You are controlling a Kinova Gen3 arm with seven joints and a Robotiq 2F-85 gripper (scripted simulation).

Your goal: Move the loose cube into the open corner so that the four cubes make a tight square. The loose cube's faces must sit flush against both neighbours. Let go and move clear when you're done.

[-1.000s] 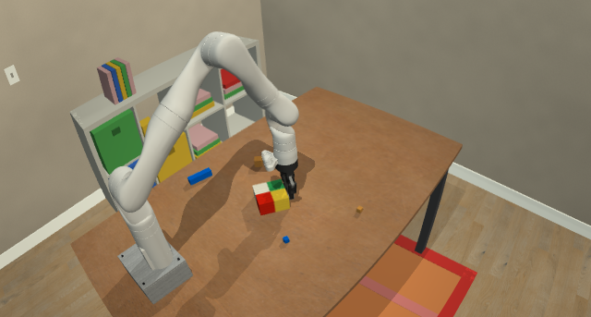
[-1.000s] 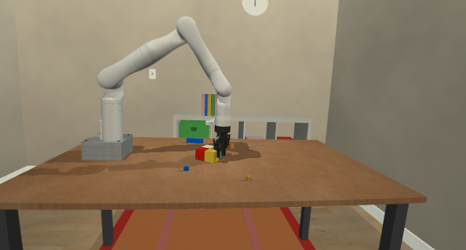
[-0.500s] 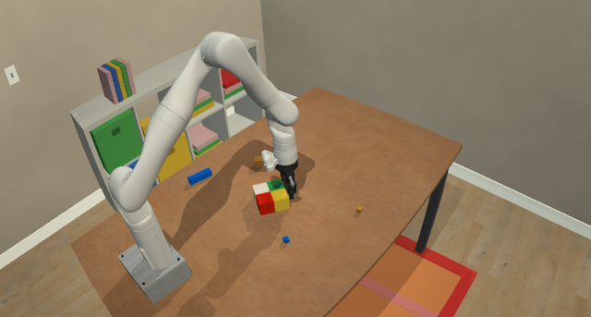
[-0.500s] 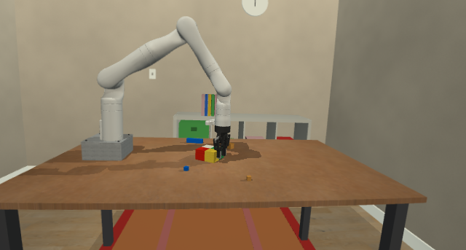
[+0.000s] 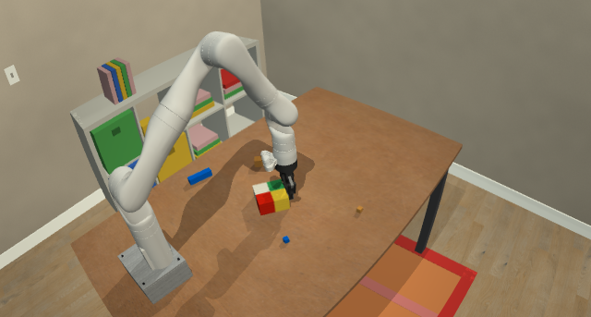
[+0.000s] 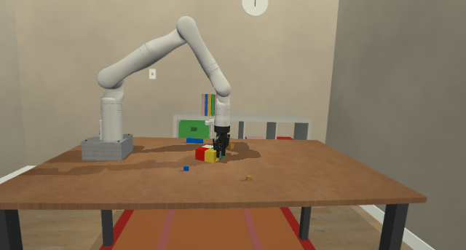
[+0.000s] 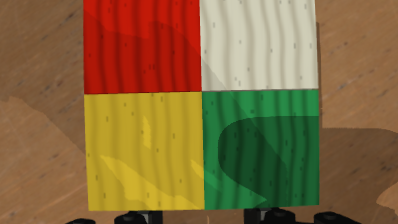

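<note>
The yellow cube is 4 cm behind my hand, 1 cm to the right of it and 1 cm below it. The rest, counted from my hand: green cube: 2 cm behind, 4 cm to the left, 1 cm below; red cube: 9 cm behind, 1 cm to the left, 1 cm below; white cube: 7 cm behind, 6 cm to the left, 1 cm below.
</note>
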